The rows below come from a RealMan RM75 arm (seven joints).
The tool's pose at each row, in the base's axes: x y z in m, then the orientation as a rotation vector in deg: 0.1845, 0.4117, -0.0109, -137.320, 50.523, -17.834; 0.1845, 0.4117, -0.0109, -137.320, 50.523, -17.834; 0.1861, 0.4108, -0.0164, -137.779, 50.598, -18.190; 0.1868, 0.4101, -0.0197, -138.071, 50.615, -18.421; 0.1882, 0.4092, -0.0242, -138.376, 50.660, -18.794; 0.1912, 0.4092, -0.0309, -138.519, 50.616, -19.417; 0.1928, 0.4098, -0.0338, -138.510, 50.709, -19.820; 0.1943, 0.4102, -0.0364, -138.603, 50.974, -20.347; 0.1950, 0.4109, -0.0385, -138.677, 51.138, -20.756; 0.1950, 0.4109, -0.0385, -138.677, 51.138, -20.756; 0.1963, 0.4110, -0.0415, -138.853, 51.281, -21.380; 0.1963, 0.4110, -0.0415, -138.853, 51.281, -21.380; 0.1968, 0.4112, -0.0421, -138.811, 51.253, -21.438; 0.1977, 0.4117, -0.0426, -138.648, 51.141, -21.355
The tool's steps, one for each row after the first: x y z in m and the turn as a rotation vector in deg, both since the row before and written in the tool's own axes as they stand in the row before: 0.0000, 0.0000, 0.0000, 0.000, 0.000, 0.000; 0.0017, 0.0029, 0.0047, -0.381, 0.348, -0.184; 0.0009, 0.0020, 0.0027, -0.232, 0.215, -0.138; 0.0015, 0.0024, 0.0039, -0.232, 0.324, -0.155; 0.0020, 0.0022, 0.0067, -0.021, 0.447, -0.209; 0.0007, 0.0004, 0.0033, 0.034, 0.308, -0.024; 0.0007, 0.0004, 0.0029, -0.100, 0.462, 0.022; -0.0001, 0.0004, 0.0023, -0.066, 0.346, -0.010; 0.0000, 0.0000, 0.0000, 0.000, 0.000, 0.000; 0.0007, 0.0009, 0.0030, -0.121, 0.507, -0.104; 0.0000, 0.0000, 0.0000, 0.000, 0.000, 0.000; 0.0002, -0.0001, 0.0008, 0.055, 0.026, -0.015; 0.0003, -0.0005, 0.0010, 0.174, -0.116, 0.005
